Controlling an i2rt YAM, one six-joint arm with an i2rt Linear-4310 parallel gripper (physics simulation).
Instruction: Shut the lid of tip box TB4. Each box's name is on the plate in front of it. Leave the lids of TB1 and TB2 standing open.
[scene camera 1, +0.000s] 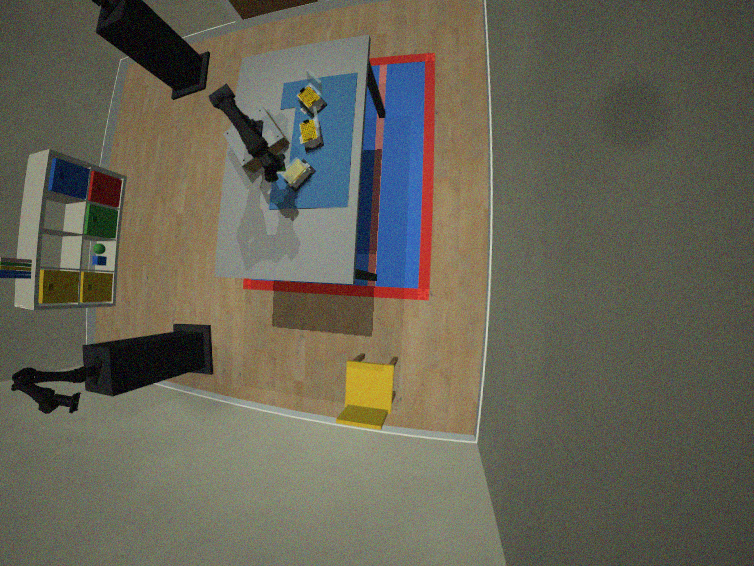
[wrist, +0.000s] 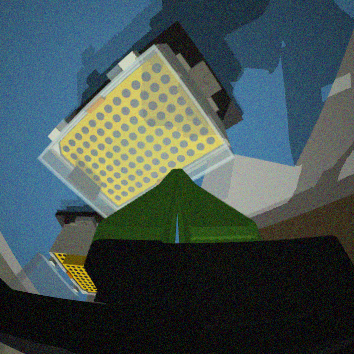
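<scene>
A tip box with yellow tips stands nearest the gripper. Its clear lid lies over the tips, which look pale through it; whether it sits fully flush I cannot tell. Its name plate is not readable. My gripper is shut and empty, its green fingertips at the lid's near edge in the wrist view; contact is unclear. A second box and a third box show bright yellow tips, with clear lids standing open. Their plates are not readable either.
The boxes stand on a blue mat on the grey table. The arm's base and pale blocks stand at the mat's left. A white shelf unit, black pedestals and a yellow chair stand away from the table.
</scene>
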